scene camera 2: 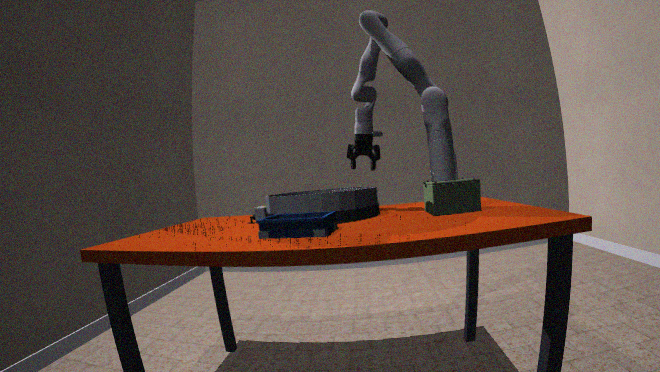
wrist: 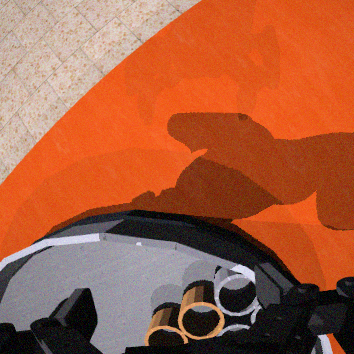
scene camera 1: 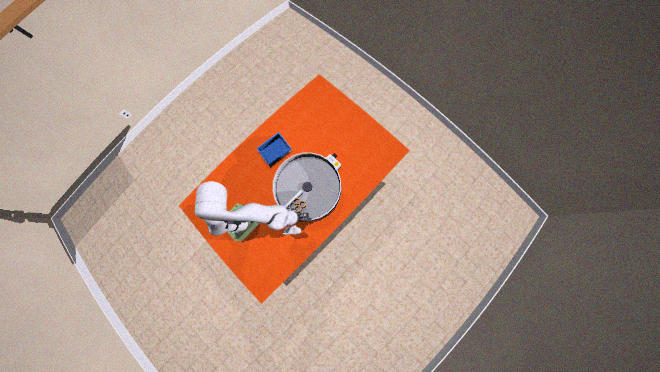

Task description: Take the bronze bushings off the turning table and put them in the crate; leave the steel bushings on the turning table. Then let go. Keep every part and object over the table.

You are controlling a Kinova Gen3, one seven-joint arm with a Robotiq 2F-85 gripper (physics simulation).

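Note:
Bronze bushings stand upright, close together, on the grey turning table, near its rim. Two show in the wrist view, cut off or partly covered at the bottom. Steel bushings stand right beside them, partly hidden by the right finger. The blue crate stands beside the turning table; no parts show inside it in scene camera 1, and it does not show in the wrist view. My gripper is open and empty, pointing down above the bushings' side of the turning table, well above its rim.
A dark hub stands at the turning table's centre, with a pale bar running from it towards the rim. A white box with a yellow button adjoins the rim. The arm's green base block stands on the orange table.

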